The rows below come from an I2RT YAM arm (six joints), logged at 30 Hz.
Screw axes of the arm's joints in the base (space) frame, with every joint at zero. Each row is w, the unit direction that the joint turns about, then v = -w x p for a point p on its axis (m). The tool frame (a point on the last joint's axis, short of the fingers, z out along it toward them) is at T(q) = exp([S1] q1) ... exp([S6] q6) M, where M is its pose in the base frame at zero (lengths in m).
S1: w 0 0 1 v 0 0 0
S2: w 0 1 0 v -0.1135 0 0.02
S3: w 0 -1 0 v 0.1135 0 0.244
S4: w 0 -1 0 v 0.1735 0 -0.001
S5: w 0 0 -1 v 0 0.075 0
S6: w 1 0 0 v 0 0.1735 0
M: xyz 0.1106 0 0.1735 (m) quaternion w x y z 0.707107 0 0.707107 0
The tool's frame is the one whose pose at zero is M.
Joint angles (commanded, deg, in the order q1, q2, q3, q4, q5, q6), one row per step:
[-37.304, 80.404, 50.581, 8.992, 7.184, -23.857]
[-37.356, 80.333, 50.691, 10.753, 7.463, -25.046]
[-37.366, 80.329, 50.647, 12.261, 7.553, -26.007]
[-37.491, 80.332, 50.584, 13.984, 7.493, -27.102]
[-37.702, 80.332, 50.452, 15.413, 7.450, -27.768]
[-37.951, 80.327, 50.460, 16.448, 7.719, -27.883]
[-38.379, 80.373, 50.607, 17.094, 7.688, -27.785]
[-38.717, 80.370, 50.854, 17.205, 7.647, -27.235]
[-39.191, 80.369, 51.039, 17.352, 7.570, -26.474]
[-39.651, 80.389, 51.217, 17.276, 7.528, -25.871]
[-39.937, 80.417, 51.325, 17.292, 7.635, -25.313]
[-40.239, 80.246, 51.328, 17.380, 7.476, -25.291]
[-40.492, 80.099, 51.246, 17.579, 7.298, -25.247]
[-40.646, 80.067, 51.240, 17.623, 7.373, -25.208]
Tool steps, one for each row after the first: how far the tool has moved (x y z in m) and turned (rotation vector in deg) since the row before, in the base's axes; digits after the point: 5 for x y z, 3 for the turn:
[0.00062, -0.00105, 0.00420, -2.043, -0.694, 0.086]
[0.00057, -0.00057, 0.00249, -1.557, -0.501, 0.201]
[0.00025, -0.00104, 0.00275, -1.733, -0.580, 0.243]
[-0.00034, -0.00121, 0.00183, -1.235, -0.577, 0.003]
[-0.00062, -0.00151, 0.00200, -0.772, -0.708, -0.483]
[-0.00100, -0.00227, 0.00185, -0.390, -0.660, -0.420]
[-0.00086, -0.00174, 0.00173, 0.152, -0.677, -0.416]
[-0.00142, -0.00226, 0.00141, 0.313, -0.811, -0.557]
[-0.00143, -0.00218, 0.00084, 0.356, -0.501, -0.543]
[-0.00091, -0.00145, 0.00054, 0.290, -0.463, -0.504]
[-0.00142, -0.00093, 0.00109, -0.130, -0.237, -0.151]
[-0.00124, -0.00069, 0.00065, -0.115, -0.256, -0.087]
[-0.00068, -0.00063, 0.00022, -0.031, -0.072, -0.235]

